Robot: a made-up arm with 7 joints. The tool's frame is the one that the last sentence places.
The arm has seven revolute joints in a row. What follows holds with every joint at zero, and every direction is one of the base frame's. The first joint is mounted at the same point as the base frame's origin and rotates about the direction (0.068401, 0.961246, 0.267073). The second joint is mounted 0.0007 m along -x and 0.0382 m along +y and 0.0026 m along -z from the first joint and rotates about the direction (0.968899, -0.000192, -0.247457). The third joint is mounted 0.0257 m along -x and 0.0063 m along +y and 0.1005 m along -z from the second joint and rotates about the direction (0.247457, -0.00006, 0.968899). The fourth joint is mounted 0.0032 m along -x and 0.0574 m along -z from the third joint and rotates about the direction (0.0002, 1, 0.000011). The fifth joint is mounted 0.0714 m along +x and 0.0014 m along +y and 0.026 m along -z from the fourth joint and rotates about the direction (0.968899, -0.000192, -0.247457). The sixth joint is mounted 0.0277 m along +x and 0.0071 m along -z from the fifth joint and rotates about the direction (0.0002, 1, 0.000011). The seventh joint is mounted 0.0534 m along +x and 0.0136 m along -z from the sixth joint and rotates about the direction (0.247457, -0.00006, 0.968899). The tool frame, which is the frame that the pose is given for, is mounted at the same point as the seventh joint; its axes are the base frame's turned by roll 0, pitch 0.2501 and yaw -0.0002 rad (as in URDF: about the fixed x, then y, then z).
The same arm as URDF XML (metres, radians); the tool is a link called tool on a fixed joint. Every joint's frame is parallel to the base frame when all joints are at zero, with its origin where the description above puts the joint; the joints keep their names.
<robot name="arm">
<joint name="tool_joint" type="fixed"><parent link="link7"/><child link="tool"/><origin xyz="0.0000 0.0000 0.0000" rpy="0.0000 0.2501 -0.0002"/></joint>
<joint name="joint 7" type="continuous"><parent link="link6"/><child link="link7"/><origin xyz="0.0534 0.0000 -0.0136" rpy="0.0000 0.0000 0.0000"/><axis xyz="0.247497 -0.0001 0.968889"/></joint>
<joint name="joint 6" type="continuous"><parent link="link5"/><child link="link6"/><origin xyz="0.0277 0.0000 -0.0071" rpy="0.0000 0.0000 0.0000"/><axis xyz="0.0002 1 0"/></joint>
<joint name="joint 5" type="continuous"><parent link="link4"/><child link="link5"/><origin xyz="0.0714 0.0014 -0.0260" rpy="0.0000 0.0000 0.0000"/><axis xyz="0.968889 -0.0002 -0.247497"/></joint>
<joint name="joint 4" type="continuous"><parent link="link3"/><child link="link4"/><origin xyz="-0.0032 0.0000 -0.0574" rpy="0.0000 0.0000 0.0000"/><axis xyz="0.0002 1 0"/></joint>
<joint name="joint 3" type="continuous"><parent link="link2"/><child link="link3"/><origin xyz="-0.0257 0.0063 -0.1005" rpy="0.0000 0.0000 0.0000"/><axis xyz="0.247497 -0.0001 0.968889"/></joint>
<joint name="joint 2" type="continuous"><parent link="link1"/><child link="link2"/><origin xyz="-0.0007 0.0382 -0.0026" rpy="0.0000 0.0000 0.0000"/><axis xyz="0.968889 -0.0002 -0.247497"/></joint>
<joint name="joint 1" type="continuous"><parent link="base_link"/><child link="link1"/><origin xyz="0.0000 0.0000 0.0000" rpy="0.0000 0.0000 0.0000"/><axis xyz="0.068403 0.961235 0.26711"/></joint>
<link name="base_link"/>
<link name="link1"/>
<link name="link2"/>
<link name="link3"/>
<link name="link4"/>
<link name="link5"/>
<link name="link6"/>
<link name="link7"/>
<link name="tool"/>
</robot>

